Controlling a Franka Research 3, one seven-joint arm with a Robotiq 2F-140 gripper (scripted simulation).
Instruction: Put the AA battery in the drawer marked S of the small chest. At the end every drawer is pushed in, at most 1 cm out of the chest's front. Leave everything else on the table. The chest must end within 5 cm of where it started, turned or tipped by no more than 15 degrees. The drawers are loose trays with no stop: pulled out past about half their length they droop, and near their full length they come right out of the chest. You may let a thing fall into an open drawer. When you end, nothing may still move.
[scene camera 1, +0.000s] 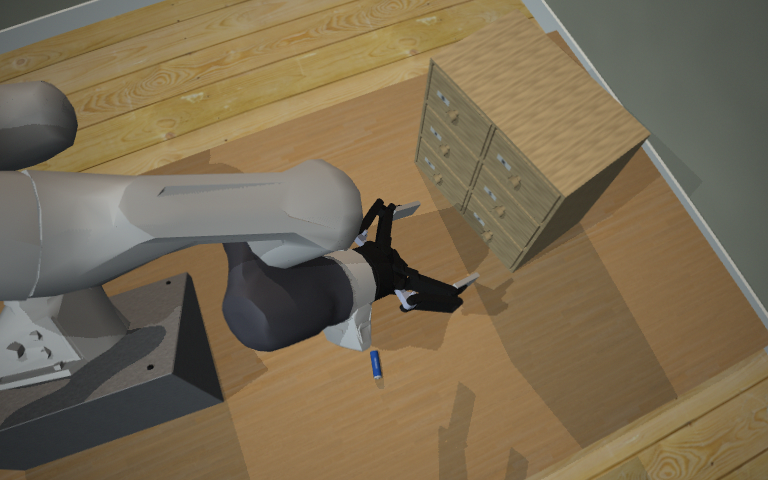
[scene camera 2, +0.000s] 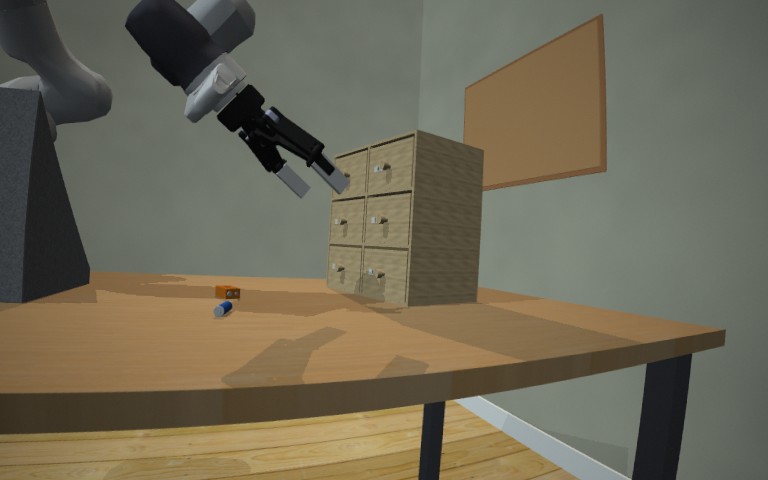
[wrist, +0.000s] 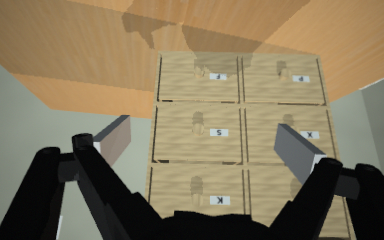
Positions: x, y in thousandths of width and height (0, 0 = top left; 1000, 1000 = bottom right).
Labels:
gripper: scene camera 1 577, 505; scene camera 2 421, 397; wrist 530, 552

